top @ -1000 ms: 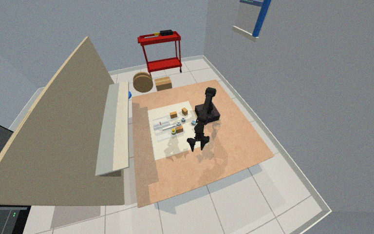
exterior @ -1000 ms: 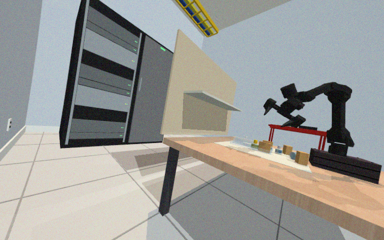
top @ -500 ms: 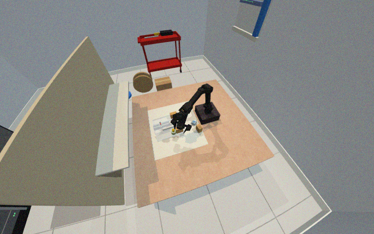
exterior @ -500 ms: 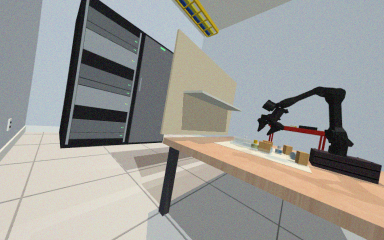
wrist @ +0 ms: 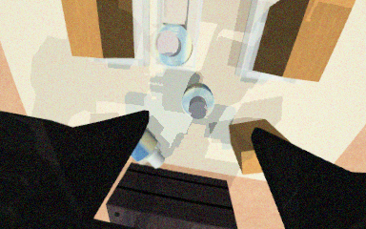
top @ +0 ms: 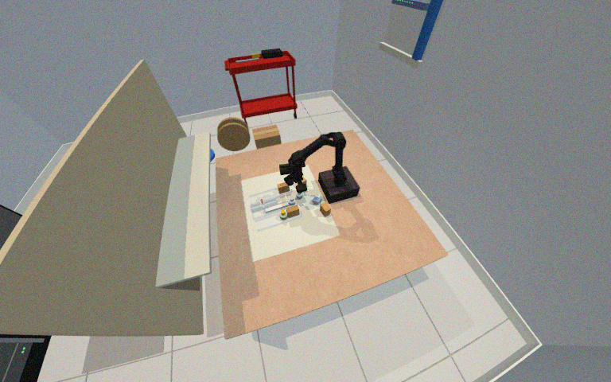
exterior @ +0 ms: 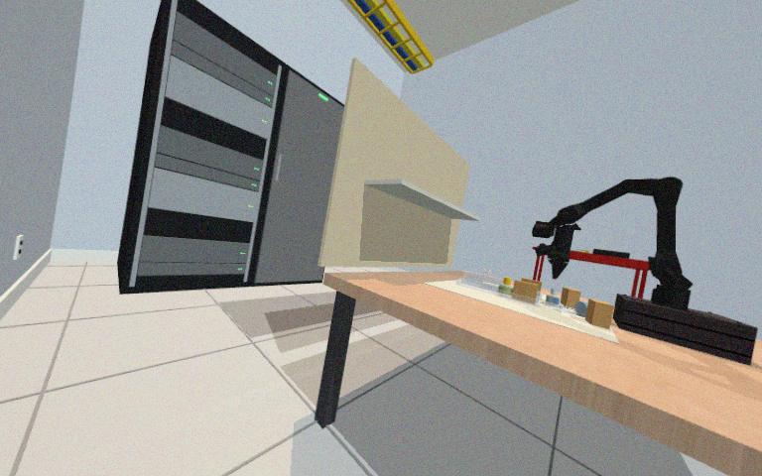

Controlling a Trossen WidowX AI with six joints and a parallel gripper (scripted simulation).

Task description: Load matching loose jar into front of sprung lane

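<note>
My gripper tip is now 130 mm past the bluish jar, 50 mm to the right of it and 80 mm above it. From my gripper tip the other things lie so: lane: 200 mm ahead, 70 mm to the left, 80 mm below.
</note>
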